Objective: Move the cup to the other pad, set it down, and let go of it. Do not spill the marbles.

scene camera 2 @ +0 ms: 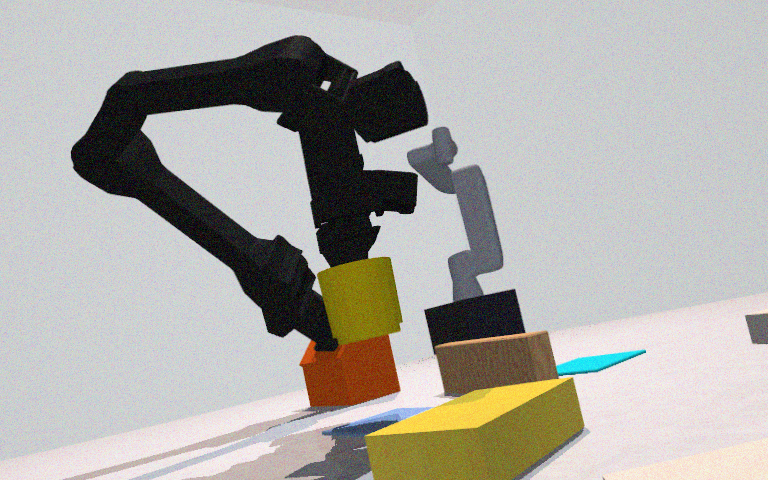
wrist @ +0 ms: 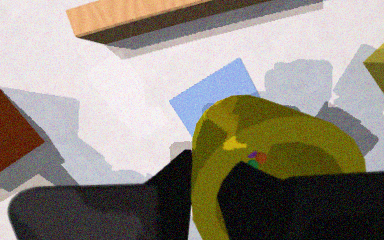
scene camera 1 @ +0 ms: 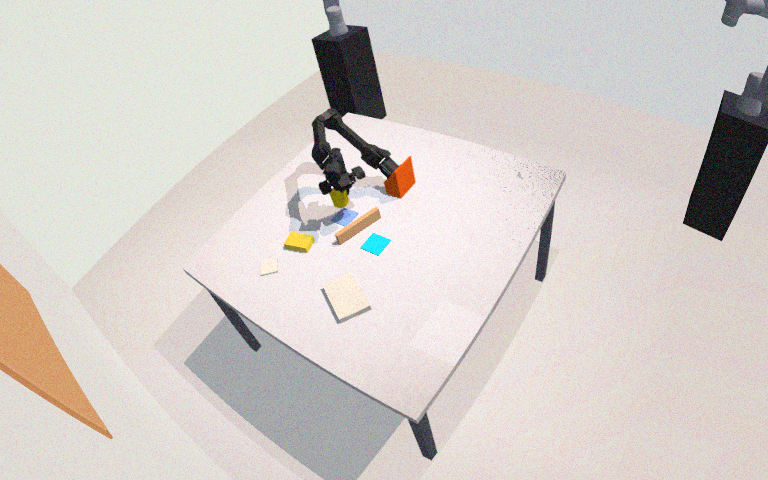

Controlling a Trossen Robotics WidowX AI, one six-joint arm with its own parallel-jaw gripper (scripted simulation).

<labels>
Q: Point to a wooden bar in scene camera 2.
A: At 465, 366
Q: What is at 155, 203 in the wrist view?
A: The gripper.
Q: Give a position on a cyan pad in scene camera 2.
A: At 592, 364
</labels>
